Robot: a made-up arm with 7 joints.
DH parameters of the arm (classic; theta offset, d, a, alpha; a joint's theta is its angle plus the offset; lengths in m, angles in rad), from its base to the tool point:
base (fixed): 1.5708 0.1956 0 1.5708
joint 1: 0 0.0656 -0.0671 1.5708
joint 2: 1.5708 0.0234 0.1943 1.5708
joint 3: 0 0.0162 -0.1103 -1.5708
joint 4: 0 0.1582 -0.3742 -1.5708
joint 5: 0 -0.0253 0.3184 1.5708
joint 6: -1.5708 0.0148 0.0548 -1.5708
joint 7: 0 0.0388 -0.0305 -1.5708
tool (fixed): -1.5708 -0.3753 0 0
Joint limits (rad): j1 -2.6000..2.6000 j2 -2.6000..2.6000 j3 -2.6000..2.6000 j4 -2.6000..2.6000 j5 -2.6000..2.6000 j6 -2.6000..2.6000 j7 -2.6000..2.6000
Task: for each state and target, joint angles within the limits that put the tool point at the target. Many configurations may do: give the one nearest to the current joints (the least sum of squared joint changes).
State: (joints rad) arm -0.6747 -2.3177 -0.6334 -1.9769 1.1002 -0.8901 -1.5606
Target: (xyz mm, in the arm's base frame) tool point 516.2 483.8 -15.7
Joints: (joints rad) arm -1.0235 -2.2751 -0.5934 -1.7262 1.8744 -0.9682 -2.0063
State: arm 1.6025 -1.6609 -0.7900 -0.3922 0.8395 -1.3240 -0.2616
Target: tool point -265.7 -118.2 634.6
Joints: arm 2.1570 -1.9944 -1.3502 -0.3676 0.2649 -1.3370 -0.2513
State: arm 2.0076 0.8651 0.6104 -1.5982 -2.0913 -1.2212 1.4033
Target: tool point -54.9 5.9 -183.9
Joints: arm 1.7658 0.4806 0.7871 -1.6326 -2.1968 -1.5152 1.5969
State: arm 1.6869 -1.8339 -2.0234 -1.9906 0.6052 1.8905 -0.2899
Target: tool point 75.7 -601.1 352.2
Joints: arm 2.3140 -1.7212 -2.4351 -2.0453 0.0180 1.8697 -0.2483
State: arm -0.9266 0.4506 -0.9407 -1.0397 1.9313 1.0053 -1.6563
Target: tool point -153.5 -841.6 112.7
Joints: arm -0.6509 0.5920 -1.1442 -0.7958 2.2227 0.8936 -2.3917
